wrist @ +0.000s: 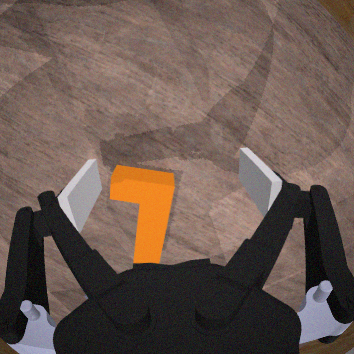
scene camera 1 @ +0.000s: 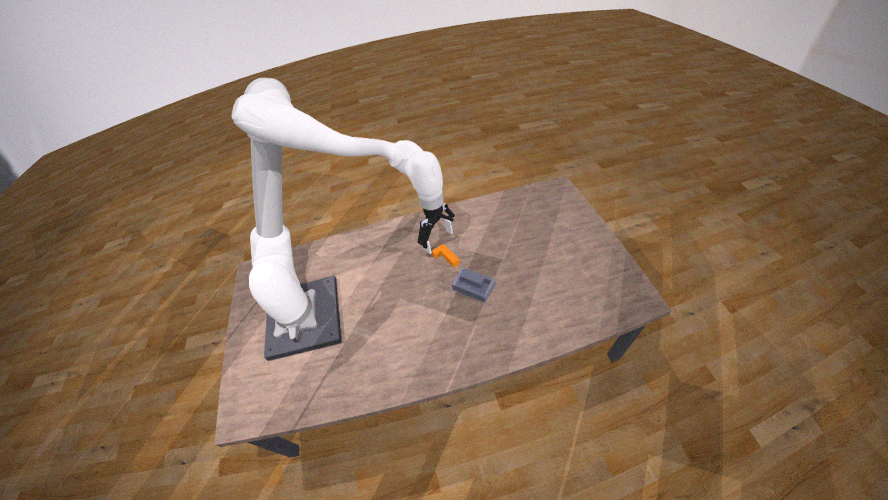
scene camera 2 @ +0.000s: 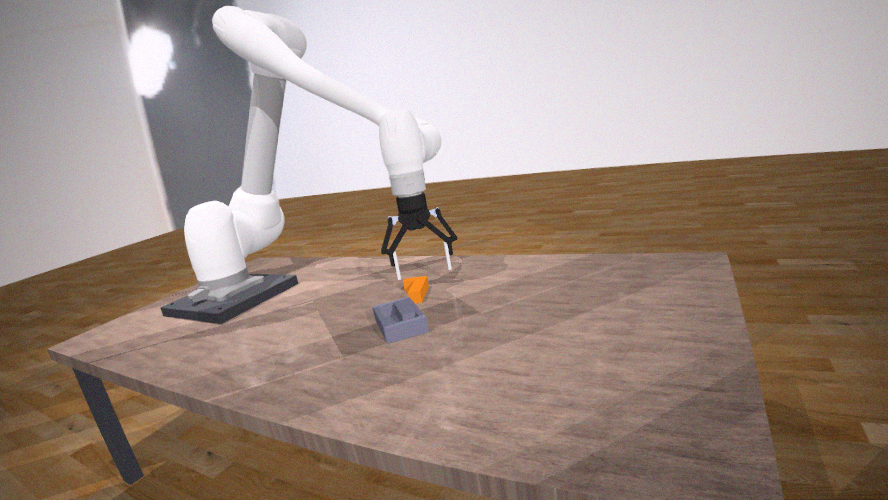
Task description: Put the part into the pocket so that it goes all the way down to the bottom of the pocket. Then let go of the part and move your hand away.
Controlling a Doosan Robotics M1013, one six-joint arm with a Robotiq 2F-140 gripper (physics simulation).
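Frame: origin at the arm's base, x up, y left, z back, level; centimetres.
Seen in the pictures: gripper, fingertip midpoint: (wrist: 168, 168) (scene camera 1: 439, 241) (scene camera 2: 424, 273); arm's base, origin of the base link: (scene camera 1: 295, 313) (scene camera 2: 226, 289).
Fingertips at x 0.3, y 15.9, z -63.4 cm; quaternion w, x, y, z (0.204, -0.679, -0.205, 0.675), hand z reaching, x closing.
Pixels of each thing's top centre, then the offset from my fingertips to it. Level surfaces: height alone.
- orange L-shaped block, middle of its top: (wrist: 136, 228) (scene camera 2: 412, 284) (scene camera 1: 445, 255) dx -0.3, dy -7.6, dz -0.4 cm
- blue-grey block, middle of its top: (scene camera 2: 397, 311) (scene camera 1: 473, 281) dx +0.3, dy -24.7, dz -6.8 cm
- wooden table, its level: dx -3.3 cm
The part, an orange L-shaped block (scene camera 1: 448, 255) (scene camera 2: 415, 288) (wrist: 151, 220), lies on the table beside the pocket block, apart from it. The pocket is a recess in a blue-grey block (scene camera 1: 469, 294) (scene camera 2: 407, 330), which stands on the table; its floor is partly hidden by its walls. My gripper (scene camera 1: 438, 240) (scene camera 2: 424, 273) (wrist: 168, 168) is wide open and empty, above the table and higher than the part. In the wrist view the part shows between the two finger pads, nearer the left pad, with its lower end cut off by the gripper's body.
The wooden table (scene camera 1: 559, 248) (scene camera 2: 559, 372) (wrist: 150, 75) bears everything. The arm's dark base plate (scene camera 1: 329, 319) (scene camera 2: 276, 286) lies at the table's left side in both scene views. Shadows of the arm fall across the table top.
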